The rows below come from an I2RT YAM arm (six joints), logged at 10 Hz.
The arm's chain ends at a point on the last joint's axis. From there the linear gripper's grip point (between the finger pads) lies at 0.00 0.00 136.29 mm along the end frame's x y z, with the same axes.
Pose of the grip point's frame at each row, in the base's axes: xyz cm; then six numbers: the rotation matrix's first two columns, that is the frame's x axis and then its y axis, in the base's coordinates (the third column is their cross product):
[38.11, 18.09, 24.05, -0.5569, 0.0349, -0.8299, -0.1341, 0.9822, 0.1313]
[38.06, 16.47, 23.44, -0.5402, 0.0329, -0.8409, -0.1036, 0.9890, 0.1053]
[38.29, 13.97, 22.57, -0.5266, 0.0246, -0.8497, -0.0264, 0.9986, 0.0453]
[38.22, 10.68, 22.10, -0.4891, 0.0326, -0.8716, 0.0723, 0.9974, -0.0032]
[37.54, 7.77, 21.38, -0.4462, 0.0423, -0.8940, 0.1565, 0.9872, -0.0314]
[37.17, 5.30, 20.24, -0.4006, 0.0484, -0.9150, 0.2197, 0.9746, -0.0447]
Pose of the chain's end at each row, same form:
[26.94, 15.58, 31.44, -0.5569, 0.0349, -0.8299, -0.1341, 0.9822, 0.1313]
[26.68, 14.51, 30.67, -0.5402, 0.0329, -0.8409, -0.1036, 0.9890, 0.1053]
[26.71, 13.34, 29.73, -0.5266, 0.0246, -0.8497, -0.0264, 0.9986, 0.0453]
[26.37, 11.56, 28.78, -0.4891, 0.0326, -0.8716, 0.0723, 0.9974, -0.0032]
[25.53, 9.87, 27.47, -0.4462, 0.0423, -0.8940, 0.1565, 0.9872, -0.0314]
[25.05, 8.28, 25.71, -0.4006, 0.0484, -0.9150, 0.2197, 0.9746, -0.0447]

